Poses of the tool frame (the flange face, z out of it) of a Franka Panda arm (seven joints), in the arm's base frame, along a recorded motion.
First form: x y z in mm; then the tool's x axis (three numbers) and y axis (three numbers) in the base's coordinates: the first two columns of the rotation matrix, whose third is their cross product.
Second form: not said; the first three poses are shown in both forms.
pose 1, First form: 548.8, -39.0, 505.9, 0.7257, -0.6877, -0.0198, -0.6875, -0.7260, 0.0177
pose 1, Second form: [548.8, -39.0, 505.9], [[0.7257, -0.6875, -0.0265], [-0.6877, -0.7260, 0.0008], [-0.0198, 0.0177, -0.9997]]
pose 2, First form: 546.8, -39.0, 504.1, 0.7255, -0.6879, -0.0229, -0.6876, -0.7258, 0.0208
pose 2, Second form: [546.8, -39.0, 504.1], [[0.7255, -0.6876, -0.0309], [-0.6879, -0.7258, 0.0007], [-0.0229, 0.0208, -0.9996]]
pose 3, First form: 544.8, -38.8, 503.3, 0.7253, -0.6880, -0.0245, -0.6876, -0.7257, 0.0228
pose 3, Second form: [544.8, -38.8, 503.3], [[0.7253, -0.6876, -0.0335], [-0.6880, -0.7257, 0.0003], [-0.0245, 0.0228, -0.9994]]
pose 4, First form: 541.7, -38.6, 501.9, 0.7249, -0.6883, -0.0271, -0.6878, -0.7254, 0.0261
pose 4, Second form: [541.7, -38.6, 501.9], [[0.7249, -0.6878, -0.0376], [-0.6883, -0.7254, -0.0003], [-0.0271, 0.0261, -0.9993]]
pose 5, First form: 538.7, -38.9, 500.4, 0.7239, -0.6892, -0.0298, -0.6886, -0.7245, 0.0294
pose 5, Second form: [538.7, -38.9, 500.4], [[0.7239, -0.6886, -0.0419], [-0.6892, -0.7245, -0.0008], [-0.0298, 0.0294, -0.9990]]
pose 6, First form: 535.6, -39.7, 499.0, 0.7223, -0.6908, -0.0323, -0.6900, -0.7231, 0.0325
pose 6, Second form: [535.6, -39.7, 499.0], [[0.7223, -0.6900, -0.0458], [-0.6908, -0.7231, -0.0012], [-0.0323, 0.0325, -0.9989]]
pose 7, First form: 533.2, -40.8, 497.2, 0.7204, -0.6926, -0.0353, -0.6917, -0.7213, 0.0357
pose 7, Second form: [533.2, -40.8, 497.2], [[0.7204, -0.6917, -0.0502], [-0.6926, -0.7213, -0.0013], [-0.0353, 0.0357, -0.9987]]
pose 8, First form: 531.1, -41.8, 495.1, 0.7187, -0.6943, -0.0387, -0.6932, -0.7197, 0.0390
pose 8, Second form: [531.1, -41.8, 495.1], [[0.7187, -0.6932, -0.0549], [-0.6943, -0.7197, -0.0012], [-0.0387, 0.0390, -0.9985]]
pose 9, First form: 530.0, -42.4, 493.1, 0.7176, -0.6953, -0.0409, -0.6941, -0.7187, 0.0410
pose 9, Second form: [530.0, -42.4, 493.1], [[0.7176, -0.6941, -0.0579], [-0.6953, -0.7187, -0.0010], [-0.0409, 0.0410, -0.9983]]
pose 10, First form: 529.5, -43.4, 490.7, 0.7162, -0.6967, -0.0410, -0.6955, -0.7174, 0.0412
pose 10, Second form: [529.5, -43.4, 490.7], [[0.7162, -0.6955, -0.0581], [-0.6967, -0.7174, -0.0010], [-0.0410, 0.0412, -0.9984]]
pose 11, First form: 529.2, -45.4, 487.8, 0.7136, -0.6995, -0.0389, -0.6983, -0.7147, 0.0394
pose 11, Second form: [529.2, -45.4, 487.8], [[0.7136, -0.6983, -0.0554], [-0.6995, -0.7147, -0.0010], [-0.0389, 0.0394, -0.9985]]
